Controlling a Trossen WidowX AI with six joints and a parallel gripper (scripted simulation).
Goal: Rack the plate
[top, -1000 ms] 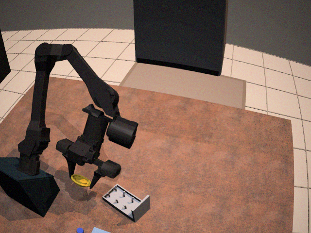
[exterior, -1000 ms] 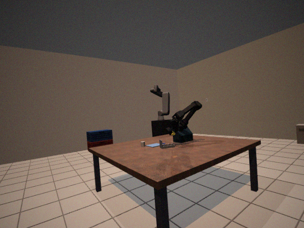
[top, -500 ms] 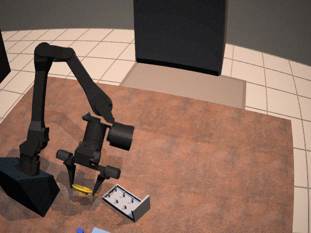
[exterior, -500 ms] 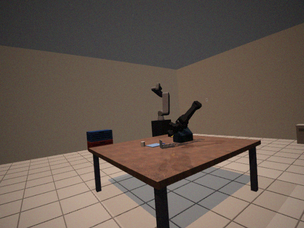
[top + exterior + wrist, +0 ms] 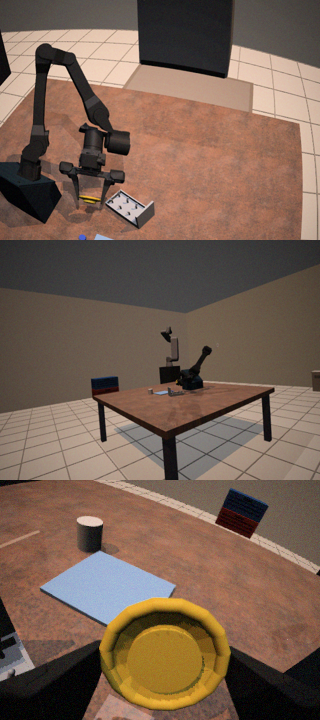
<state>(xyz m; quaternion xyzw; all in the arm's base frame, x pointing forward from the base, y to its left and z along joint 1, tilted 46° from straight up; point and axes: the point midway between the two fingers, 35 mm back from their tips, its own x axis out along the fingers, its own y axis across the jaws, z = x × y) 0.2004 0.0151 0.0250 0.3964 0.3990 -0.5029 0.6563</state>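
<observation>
The grey dish rack lies 9 cm ahead of my gripper tip, 7 cm below it and 5 cm to the left of it. Round my gripper tip: yellow plate (1 cm to the left).
</observation>
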